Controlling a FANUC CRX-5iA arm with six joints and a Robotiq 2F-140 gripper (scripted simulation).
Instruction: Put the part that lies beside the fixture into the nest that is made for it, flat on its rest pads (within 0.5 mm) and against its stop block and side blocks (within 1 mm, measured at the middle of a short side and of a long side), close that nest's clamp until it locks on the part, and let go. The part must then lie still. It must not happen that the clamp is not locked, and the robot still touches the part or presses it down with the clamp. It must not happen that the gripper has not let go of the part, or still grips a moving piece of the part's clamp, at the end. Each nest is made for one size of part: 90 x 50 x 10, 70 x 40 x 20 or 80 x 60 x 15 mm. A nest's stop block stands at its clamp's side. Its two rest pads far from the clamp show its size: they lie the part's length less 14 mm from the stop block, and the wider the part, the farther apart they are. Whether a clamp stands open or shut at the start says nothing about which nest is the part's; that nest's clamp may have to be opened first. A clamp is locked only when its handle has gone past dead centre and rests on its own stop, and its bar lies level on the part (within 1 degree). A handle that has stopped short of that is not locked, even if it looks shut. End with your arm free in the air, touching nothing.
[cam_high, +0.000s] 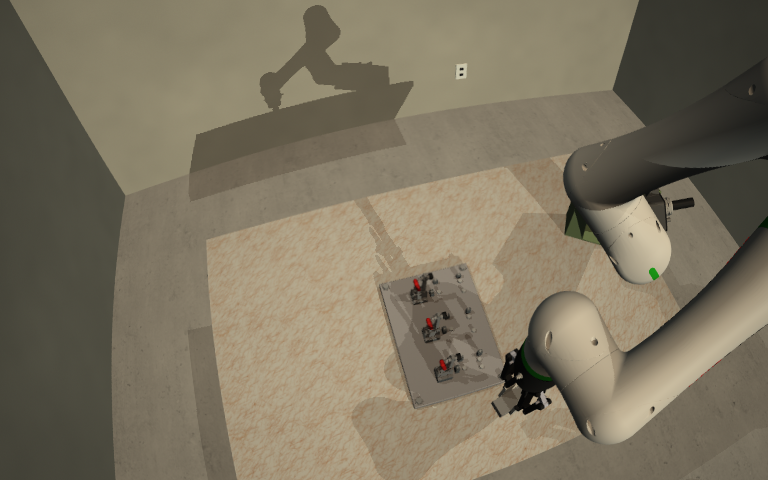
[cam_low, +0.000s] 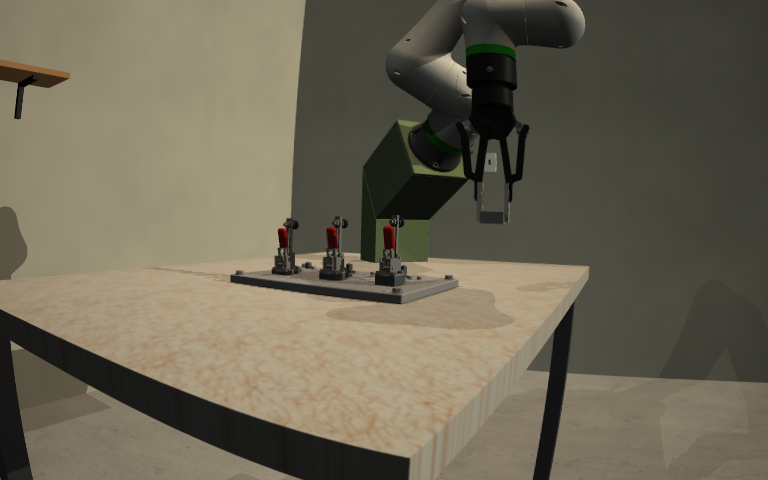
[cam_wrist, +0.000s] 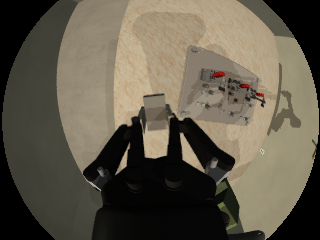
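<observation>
Right now the grey part is 30 mm below my hand. The rest, counted from my hand: grey fixture plate (150 mm ahead, 210 mm to the right, 150 mm below).
</observation>
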